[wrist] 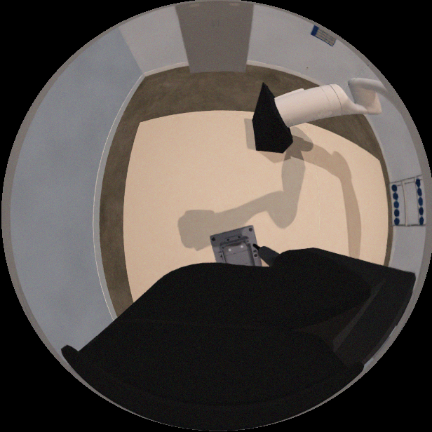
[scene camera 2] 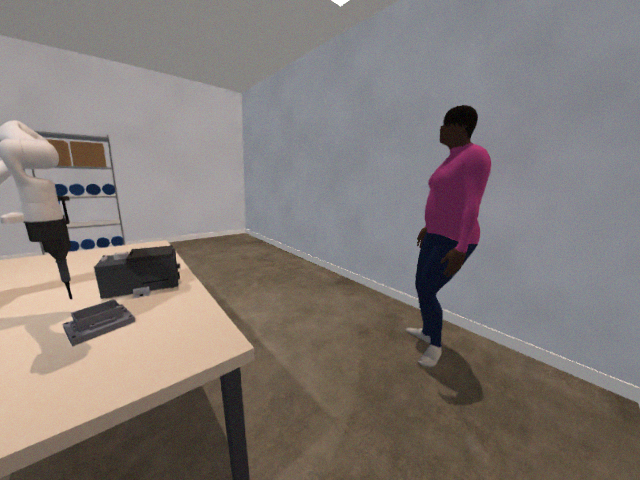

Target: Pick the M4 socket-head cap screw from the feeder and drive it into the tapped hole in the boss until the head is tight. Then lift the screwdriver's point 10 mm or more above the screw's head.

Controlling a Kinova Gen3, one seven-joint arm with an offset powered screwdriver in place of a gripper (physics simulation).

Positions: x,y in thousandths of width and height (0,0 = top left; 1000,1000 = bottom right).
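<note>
A box-shaped feeder (scene camera 2: 174,591) is visible.
</note>
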